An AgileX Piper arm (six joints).
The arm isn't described. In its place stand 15 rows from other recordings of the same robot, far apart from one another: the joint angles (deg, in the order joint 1, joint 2, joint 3, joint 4, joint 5, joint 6), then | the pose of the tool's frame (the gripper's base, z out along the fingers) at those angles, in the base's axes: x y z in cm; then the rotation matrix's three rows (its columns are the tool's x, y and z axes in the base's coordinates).
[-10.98, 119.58, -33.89, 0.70, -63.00, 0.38] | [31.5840 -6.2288 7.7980], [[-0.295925 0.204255 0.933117], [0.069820 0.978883 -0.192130], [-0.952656 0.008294 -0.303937]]
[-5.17, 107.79, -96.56, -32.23, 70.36, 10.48] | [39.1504 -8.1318 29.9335], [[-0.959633 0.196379 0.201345], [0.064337 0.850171 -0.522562], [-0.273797 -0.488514 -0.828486]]
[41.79, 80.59, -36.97, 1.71, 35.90, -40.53] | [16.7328 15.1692 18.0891], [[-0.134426 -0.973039 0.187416], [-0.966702 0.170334 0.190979], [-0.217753 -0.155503 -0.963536]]
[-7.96, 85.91, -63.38, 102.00, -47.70, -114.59] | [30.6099 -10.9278 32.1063], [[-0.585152 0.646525 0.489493], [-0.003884 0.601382 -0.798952], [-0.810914 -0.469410 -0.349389]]
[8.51, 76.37, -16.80, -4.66, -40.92, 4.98] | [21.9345 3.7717 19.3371], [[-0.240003 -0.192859 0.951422], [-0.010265 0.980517 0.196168], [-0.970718 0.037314 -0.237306]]
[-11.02, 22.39, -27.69, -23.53, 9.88, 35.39] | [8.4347 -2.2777 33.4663], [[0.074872 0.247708 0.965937], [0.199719 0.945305 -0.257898], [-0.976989 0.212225 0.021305]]
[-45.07, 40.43, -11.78, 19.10, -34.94, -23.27] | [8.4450 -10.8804 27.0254], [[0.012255 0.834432 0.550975], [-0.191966 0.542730 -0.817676], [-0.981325 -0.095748 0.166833]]
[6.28, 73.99, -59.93, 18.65, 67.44, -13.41] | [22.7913 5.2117 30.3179], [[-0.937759 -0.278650 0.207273], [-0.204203 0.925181 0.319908], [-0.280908 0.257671 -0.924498]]
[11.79, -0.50, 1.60, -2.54, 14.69, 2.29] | [5.4378 1.0306 18.1104], [[-0.182524 -0.194038 0.963864], [-0.041077 0.980981 0.189706], [-0.982343 -0.004967 -0.187023]]
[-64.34, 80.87, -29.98, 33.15, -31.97, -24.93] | [9.1574 -25.1463 21.5847], [[-0.066149 0.988969 0.132531], [0.294177 0.146247 -0.944495], [-0.953459 -0.023490 -0.300606]]
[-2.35, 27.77, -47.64, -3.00, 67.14, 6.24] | [5.3436 -0.6585 35.3025], [[-0.662334 0.135732 0.736811], [0.115589 0.990190 -0.078503], [-0.740238 0.033172 -0.671526]]
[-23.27, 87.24, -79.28, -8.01, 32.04, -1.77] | [31.9871 -14.4883 36.4195], [[-0.584843 0.366703 0.723525], [0.089697 0.915744 -0.391620], [-0.806172 -0.164138 -0.568459]]
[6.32, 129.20, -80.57, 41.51, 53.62, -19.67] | [39.8460 9.2984 8.3368], [[-0.998226 0.038347 -0.045546], [0.008267 0.846830 0.531799], [0.058963 0.530479 -0.845645]]
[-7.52, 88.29, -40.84, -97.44, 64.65, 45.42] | [25.2996 -11.5650 23.4953], [[-0.961648 0.006346 0.274213], [-0.266659 0.212498 -0.940073], [-0.064235 -0.977141 -0.202656]]
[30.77, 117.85, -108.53, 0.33, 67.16, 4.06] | [38.3539 22.8925 27.1382], [[-0.850038 -0.452163 0.270156], [-0.421127 0.891489 0.167031], [-0.316366 0.028213 -0.948218]]
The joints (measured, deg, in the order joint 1, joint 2, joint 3, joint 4, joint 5, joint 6), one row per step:
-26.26, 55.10, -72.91, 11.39, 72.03, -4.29
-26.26, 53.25, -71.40, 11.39, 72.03, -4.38
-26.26, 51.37, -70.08, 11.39, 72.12, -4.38
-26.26, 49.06, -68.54, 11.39, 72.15, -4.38
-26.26, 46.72, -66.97, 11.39, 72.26, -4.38
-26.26, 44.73, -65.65, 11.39, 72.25, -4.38
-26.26, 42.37, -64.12, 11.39, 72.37, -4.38
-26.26, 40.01, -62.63, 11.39, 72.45, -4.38
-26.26, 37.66, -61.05, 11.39, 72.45, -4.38
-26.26, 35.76, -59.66, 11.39, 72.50, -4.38
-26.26, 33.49, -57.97, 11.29, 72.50, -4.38
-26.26, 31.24, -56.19, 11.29, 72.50, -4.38
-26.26, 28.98, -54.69, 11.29, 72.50, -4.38
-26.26, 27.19, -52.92, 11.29, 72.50, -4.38
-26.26, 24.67, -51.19, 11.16, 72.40, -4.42
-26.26, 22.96, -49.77, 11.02, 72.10, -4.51
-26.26, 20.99, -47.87, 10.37, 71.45, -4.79
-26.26, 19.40, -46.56, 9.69, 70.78, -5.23
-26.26, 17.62, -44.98, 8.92, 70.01, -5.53
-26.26, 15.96, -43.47, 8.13, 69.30, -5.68
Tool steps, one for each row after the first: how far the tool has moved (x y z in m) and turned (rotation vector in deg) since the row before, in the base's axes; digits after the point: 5 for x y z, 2 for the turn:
-0.00756, 0.00373, -0.00266, -0.21, -0.29, 0.07
-0.00783, 0.00387, -0.00201, -0.22, -0.42, 0.02
-0.00945, 0.00466, -0.00236, -0.33, -0.66, 0.01
-0.00945, 0.00468, -0.00293, -0.30, -0.59, 0.02
-0.00779, 0.00384, -0.00262, -0.30, -0.61, 0.00
-0.00921, 0.00456, -0.00345, -0.32, -0.63, 0.02
-0.00899, 0.00444, -0.00360, -0.36, -0.71, 0.01
-0.00852, 0.00420, -0.00433, -0.34, -0.69, 0.00
-0.00661, 0.00327, -0.00436, -0.21, -0.41, 0.01
-0.00761, 0.00359, -0.00559, -0.33, -0.48, -0.05
-0.00708, 0.00349, -0.00632, -0.21, -0.42, 0.00
-0.00721, 0.00356, -0.00526, -0.34, -0.68, 0.00
-0.00471, 0.00232, -0.00712, -0.01, -0.02, 0.00
-0.00733, 0.00339, -0.00661, -0.51, -0.75, -0.06
-0.00422, 0.00182, -0.00555, -0.41, -0.47, -0.07
-0.00424, 0.00095, -0.00754, -0.96, -0.37, -0.27
-0.00353, 0.00055, -0.00499, -1.21, -0.53, -0.19
-0.00359, 0.00043, -0.00619, -1.18, -0.54, -0.33
-0.00315, 0.00019, -0.00605, -1.04, -0.46, -0.42

